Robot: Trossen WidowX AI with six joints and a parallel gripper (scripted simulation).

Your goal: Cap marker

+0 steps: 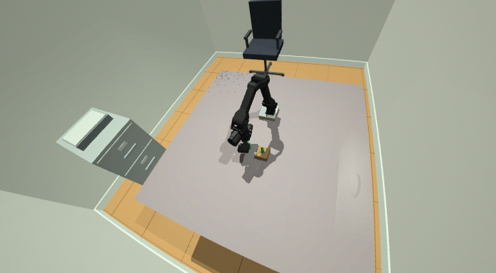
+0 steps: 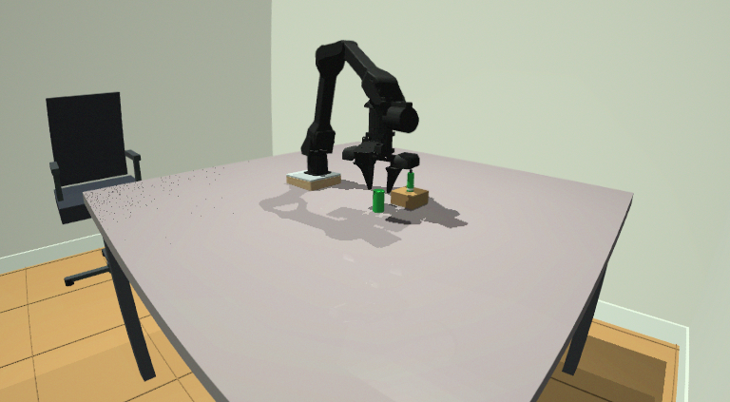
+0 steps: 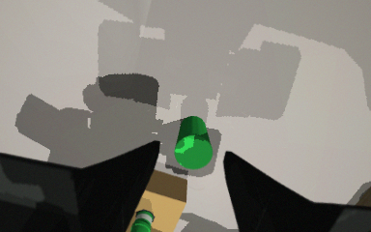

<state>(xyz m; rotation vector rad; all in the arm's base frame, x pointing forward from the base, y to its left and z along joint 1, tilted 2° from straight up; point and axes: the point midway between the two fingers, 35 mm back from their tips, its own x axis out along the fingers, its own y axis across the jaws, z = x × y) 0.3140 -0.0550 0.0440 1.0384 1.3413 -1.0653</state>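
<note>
The green cap lies 20 mm below my gripper tip. Round my gripper tip: tan holder block: 100 mm to the left, 30 mm below, 20 mm ahead.
</note>
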